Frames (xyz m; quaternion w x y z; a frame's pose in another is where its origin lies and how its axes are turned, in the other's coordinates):
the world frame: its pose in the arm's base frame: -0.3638 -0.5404 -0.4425 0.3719 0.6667 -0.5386 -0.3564
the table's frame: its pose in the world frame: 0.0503 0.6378 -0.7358 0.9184 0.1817 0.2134 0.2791
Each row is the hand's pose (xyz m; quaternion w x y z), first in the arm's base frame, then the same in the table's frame.
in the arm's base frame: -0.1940 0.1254 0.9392 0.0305 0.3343 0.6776 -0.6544
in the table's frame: -0.3084 0.5935 -0.5865 0.2465 0.2978 0.0869 0.9181
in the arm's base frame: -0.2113 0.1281 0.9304 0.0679 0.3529 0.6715 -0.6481
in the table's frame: -0.3178 0.6040 -0.5729 0.2148 0.3082 0.0611 0.9247
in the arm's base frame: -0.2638 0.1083 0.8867 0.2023 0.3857 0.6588 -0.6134
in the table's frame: -0.3342 0.6198 -0.5055 0.1275 0.3525 -0.0433 0.9261
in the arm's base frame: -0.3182 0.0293 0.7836 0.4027 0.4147 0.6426 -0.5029
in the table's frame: -0.3395 0.5915 -0.3676 0.0102 0.3879 -0.2362 0.8909
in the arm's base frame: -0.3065 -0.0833 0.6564 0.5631 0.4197 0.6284 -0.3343
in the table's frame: -0.3252 0.4878 -0.2334 0.0749 -0.3708 0.4390 -0.8150
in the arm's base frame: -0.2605 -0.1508 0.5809 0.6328 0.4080 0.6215 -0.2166
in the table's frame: -0.3118 0.3940 -0.1751 0.1047 -0.3398 0.5538 -0.7529
